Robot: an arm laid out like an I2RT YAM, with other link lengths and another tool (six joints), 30 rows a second.
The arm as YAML. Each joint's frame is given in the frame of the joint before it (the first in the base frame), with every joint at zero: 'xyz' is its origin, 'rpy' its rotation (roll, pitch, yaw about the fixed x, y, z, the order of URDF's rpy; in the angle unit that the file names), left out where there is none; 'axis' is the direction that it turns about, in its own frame. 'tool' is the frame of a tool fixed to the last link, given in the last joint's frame.
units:
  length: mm
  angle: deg
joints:
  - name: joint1
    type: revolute
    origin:
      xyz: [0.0, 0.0, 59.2]
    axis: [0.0, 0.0, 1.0]
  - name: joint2
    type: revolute
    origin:
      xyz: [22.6, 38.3, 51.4]
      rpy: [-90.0, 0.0, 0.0]
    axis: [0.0, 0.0, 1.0]
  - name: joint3
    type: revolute
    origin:
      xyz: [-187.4, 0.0, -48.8]
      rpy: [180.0, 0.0, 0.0]
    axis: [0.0, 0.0, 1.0]
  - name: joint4
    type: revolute
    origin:
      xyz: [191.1, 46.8, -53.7]
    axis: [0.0, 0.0, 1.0]
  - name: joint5
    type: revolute
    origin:
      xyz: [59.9, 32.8, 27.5]
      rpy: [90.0, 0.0, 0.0]
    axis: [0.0, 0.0, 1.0]
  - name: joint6
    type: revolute
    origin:
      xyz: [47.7, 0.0, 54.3]
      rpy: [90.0, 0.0, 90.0]
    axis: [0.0, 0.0, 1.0]
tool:
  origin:
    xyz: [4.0, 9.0, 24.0]
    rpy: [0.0, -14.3, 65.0]
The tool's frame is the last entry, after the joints.
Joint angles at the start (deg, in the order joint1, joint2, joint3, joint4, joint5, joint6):
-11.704 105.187 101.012 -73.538 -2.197 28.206
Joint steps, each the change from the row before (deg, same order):
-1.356 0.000 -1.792 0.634 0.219 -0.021
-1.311 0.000 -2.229 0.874 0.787 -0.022
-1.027 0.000 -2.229 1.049 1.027 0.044
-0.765 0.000 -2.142 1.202 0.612 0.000
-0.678 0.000 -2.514 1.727 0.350 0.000
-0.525 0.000 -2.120 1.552 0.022 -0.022
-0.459 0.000 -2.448 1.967 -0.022 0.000
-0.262 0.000 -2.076 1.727 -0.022 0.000
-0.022 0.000 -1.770 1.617 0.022 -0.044
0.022 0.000 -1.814 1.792 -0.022 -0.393
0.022 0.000 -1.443 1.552 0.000 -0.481
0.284 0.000 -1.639 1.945 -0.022 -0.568
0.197 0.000 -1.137 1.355 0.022 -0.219
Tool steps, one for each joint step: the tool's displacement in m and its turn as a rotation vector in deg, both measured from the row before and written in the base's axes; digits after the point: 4 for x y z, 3 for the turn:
-0.0027 -0.0060 -0.0060 0.035 1.177 -1.380
-0.0035 -0.0063 -0.0075 -0.435 1.500 -1.432
-0.0033 -0.0052 -0.0075 -0.670 1.400 -1.234
-0.0028 -0.0036 -0.0072 -0.327 1.069 -0.851
-0.0026 -0.0028 -0.0084 -0.109 0.853 -0.722
-0.0021 -0.0018 -0.0071 0.144 0.550 -0.506
-0.0022 -0.0014 -0.0082 0.166 0.452 -0.457
-0.0019 -0.0006 -0.0070 0.128 0.325 -0.260
-0.0013 0.0003 -0.0060 0.023 0.154 0.020
-0.0011 0.0004 -0.0061 -0.005 0.031 0.415
-0.0008 0.0003 -0.0049 -0.074 -0.084 0.501
-0.0003 0.0013 -0.0056 -0.123 -0.274 0.851
-0.0003 0.0009 -0.0038 -0.107 -0.192 0.413

